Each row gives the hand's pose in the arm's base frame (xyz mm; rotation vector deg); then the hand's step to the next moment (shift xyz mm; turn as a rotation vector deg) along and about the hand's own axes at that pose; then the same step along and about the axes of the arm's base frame.
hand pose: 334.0 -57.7 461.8 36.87 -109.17 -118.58
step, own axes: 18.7 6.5 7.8 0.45 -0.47 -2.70
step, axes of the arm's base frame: -20.7 -2.7 4.0 0.96 -2.52 -0.65
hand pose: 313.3 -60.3 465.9 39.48 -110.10 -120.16
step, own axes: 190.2 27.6 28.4 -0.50 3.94 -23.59
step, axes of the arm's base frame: -182.6 -65.6 -8.7 11.00 -21.02 3.06
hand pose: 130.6 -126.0 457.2 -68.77 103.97 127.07
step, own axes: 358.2 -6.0 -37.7 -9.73 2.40 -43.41
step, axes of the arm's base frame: -228.2 -182.7 -210.5 28.73 -33.39 6.69
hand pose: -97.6 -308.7 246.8 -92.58 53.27 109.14
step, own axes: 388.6 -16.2 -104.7 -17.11 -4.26 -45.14
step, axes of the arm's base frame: 5.1 -95.6 -391.2 36.15 -29.77 12.49
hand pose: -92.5 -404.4 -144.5 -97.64 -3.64 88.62
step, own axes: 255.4 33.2 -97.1 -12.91 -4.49 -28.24
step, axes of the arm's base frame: 129.9 63.8 -234.2 22.92 -18.58 10.66
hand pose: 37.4 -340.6 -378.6 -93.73 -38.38 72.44
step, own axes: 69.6 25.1 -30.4 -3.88 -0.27 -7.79
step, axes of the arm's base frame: 48.0 37.9 -51.6 6.11 -5.80 2.20
